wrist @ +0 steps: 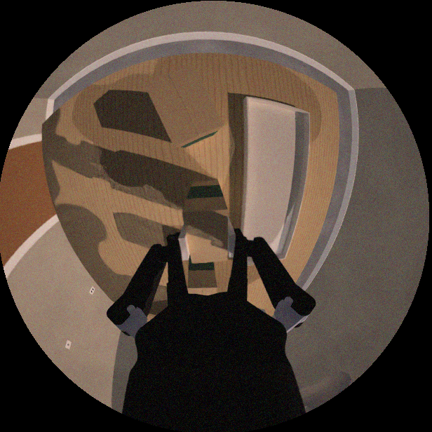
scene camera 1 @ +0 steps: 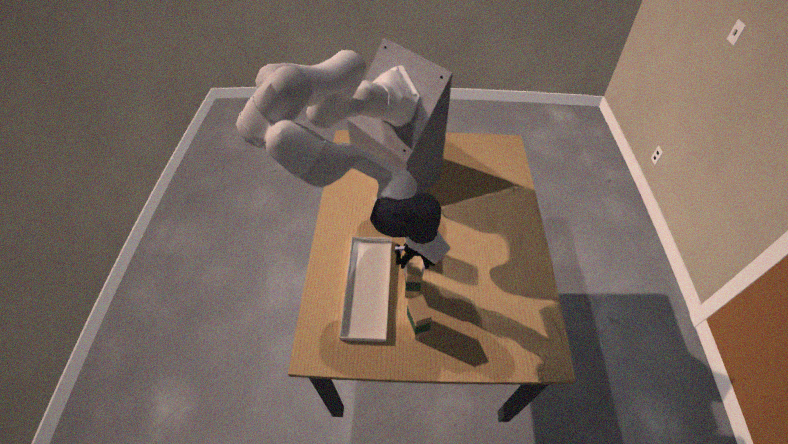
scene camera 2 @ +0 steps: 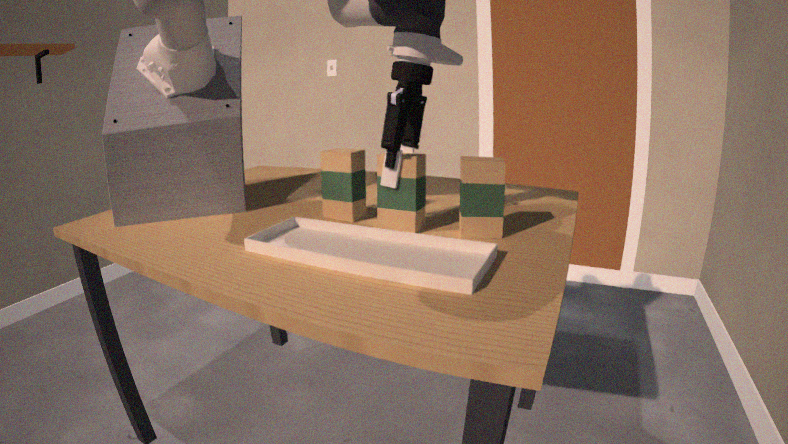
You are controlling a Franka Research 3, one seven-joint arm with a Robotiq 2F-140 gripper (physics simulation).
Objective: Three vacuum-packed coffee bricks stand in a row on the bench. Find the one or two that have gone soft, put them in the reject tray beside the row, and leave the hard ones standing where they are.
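Observation:
Three tan coffee bricks with green bands stand upright in a row. The middle brick (scene camera 1: 413, 278) (scene camera 2: 410, 195) (wrist: 206, 222) is between the pads of my gripper (scene camera 1: 414, 261) (scene camera 2: 399, 164) (wrist: 207, 224), which is shut on its upper part; its base is on the bench. The brick nearest the robot base (scene camera 2: 342, 185) (wrist: 202, 279) is hidden behind the arm and gripper in scene camera 1. The far-end brick (scene camera 1: 420, 319) (scene camera 2: 482, 199) (wrist: 192, 105) stands apart from the gripper. The white reject tray (scene camera 1: 370, 292) (scene camera 2: 358, 269) (wrist: 270, 165) lies beside the row and holds no brick.
The grey robot pedestal (scene camera 1: 416, 66) (scene camera 2: 176, 170) stands at one end of the wooden table (scene camera 1: 485, 358) (scene camera 2: 341, 308). The tray's raised long wall runs close alongside the row. The other two bricks stand on either side of the held one.

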